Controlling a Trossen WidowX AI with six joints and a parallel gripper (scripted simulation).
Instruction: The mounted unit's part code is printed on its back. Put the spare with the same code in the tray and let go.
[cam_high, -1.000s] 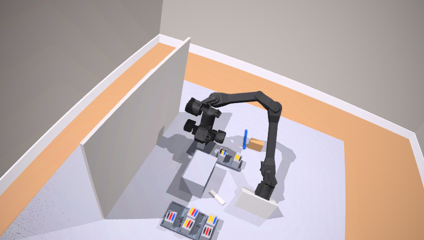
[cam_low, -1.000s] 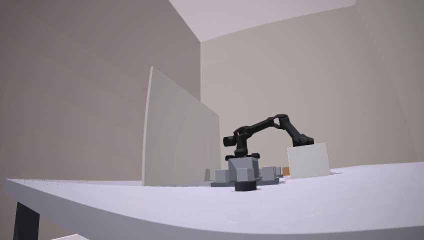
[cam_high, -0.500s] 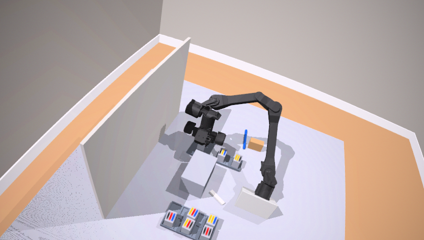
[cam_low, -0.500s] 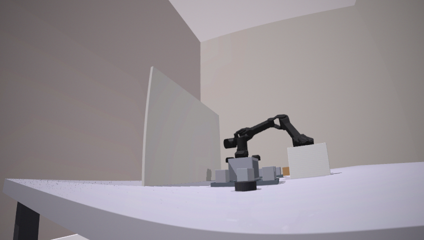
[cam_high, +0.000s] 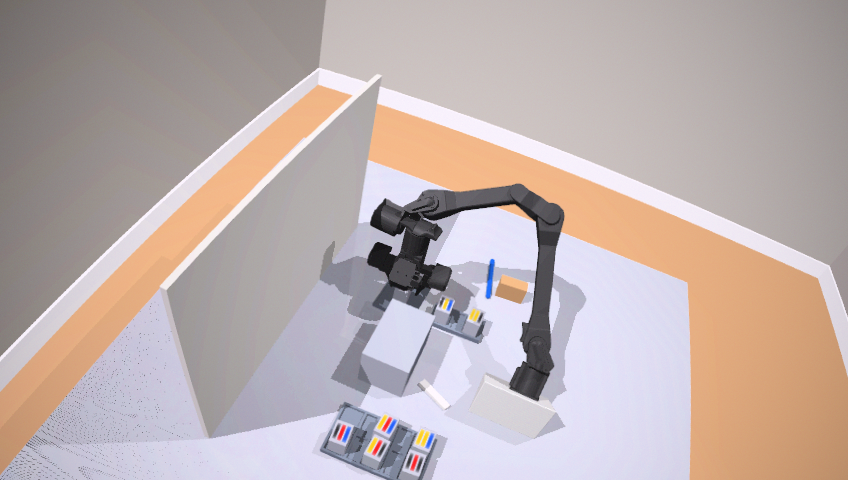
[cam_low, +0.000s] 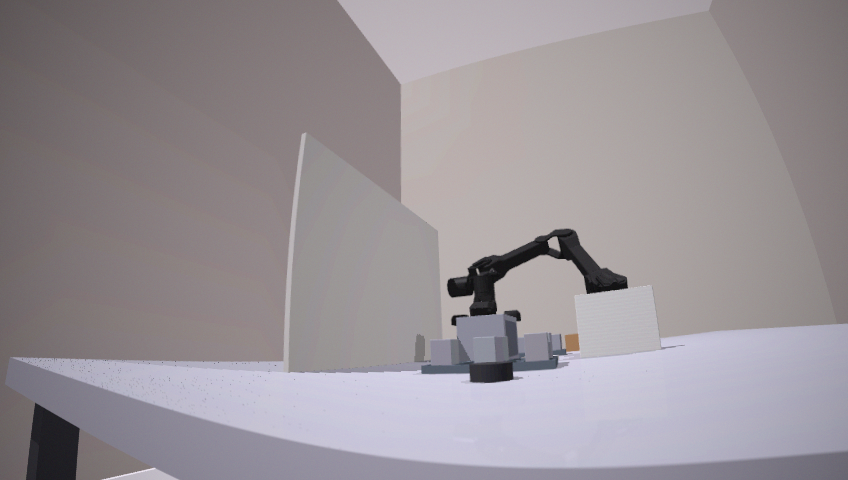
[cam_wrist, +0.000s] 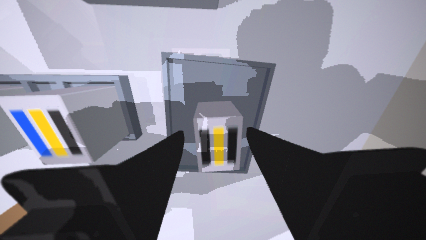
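Now: the flat grey tray 20 mm below my gripper tip. From my gripper tip the other things lie so: blue pen 190 mm to the right, 160 mm behind, 20 mm below; grey wall panel 200 mm to the left, 200 mm above, 180 mm ahead; tan block 220 mm behind, 170 mm to the right.
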